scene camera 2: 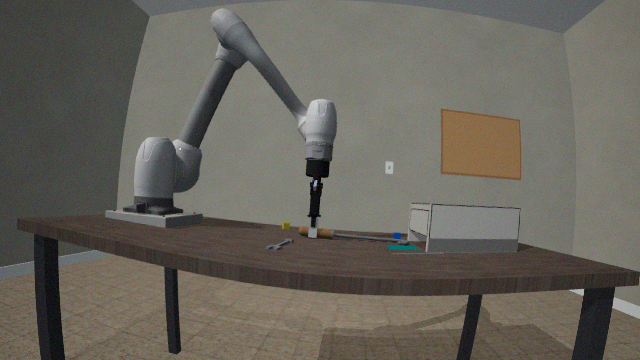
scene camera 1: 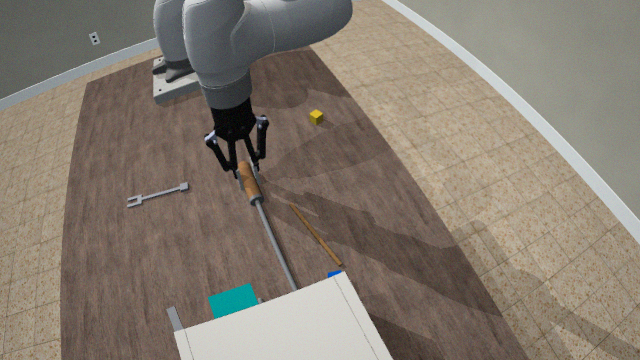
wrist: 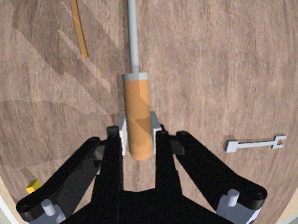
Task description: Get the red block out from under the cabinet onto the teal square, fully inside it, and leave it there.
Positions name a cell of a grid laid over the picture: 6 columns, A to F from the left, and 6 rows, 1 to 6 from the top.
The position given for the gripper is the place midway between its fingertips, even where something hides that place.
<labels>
The gripper shows in scene camera 2 (C4), in scene camera 1 (C4) and in the wrist view (C4).
</labels>
